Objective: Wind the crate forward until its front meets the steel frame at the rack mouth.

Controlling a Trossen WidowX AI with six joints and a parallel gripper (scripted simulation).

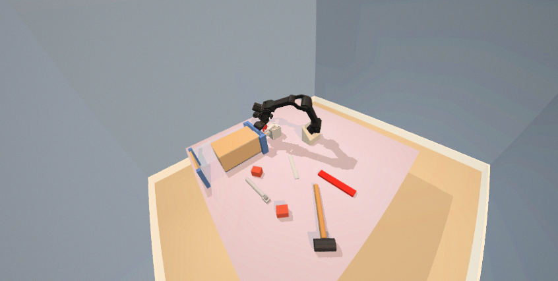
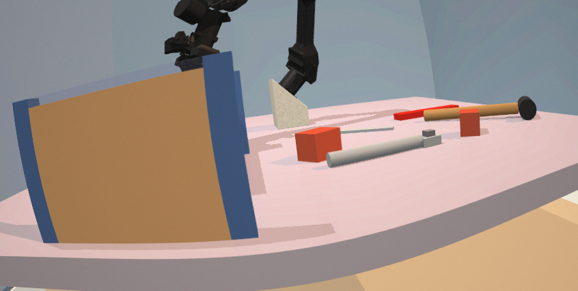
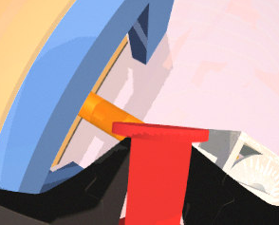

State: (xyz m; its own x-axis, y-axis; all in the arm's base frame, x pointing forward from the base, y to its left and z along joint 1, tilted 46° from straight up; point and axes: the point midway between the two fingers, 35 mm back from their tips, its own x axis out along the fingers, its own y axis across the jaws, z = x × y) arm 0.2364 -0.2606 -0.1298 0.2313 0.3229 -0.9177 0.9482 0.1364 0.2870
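My gripper tip is now 40 mm past the pale crank arm, 30 mm above it and 20 mm to the right of it. From my gripper tip the other things lie so: red knob 20 mm to the left, 10 mm behind; pale winch 120 mm behind, 100 mm below, 10 mm to the left; blue frame 50 mm ahead, 30 mm below.
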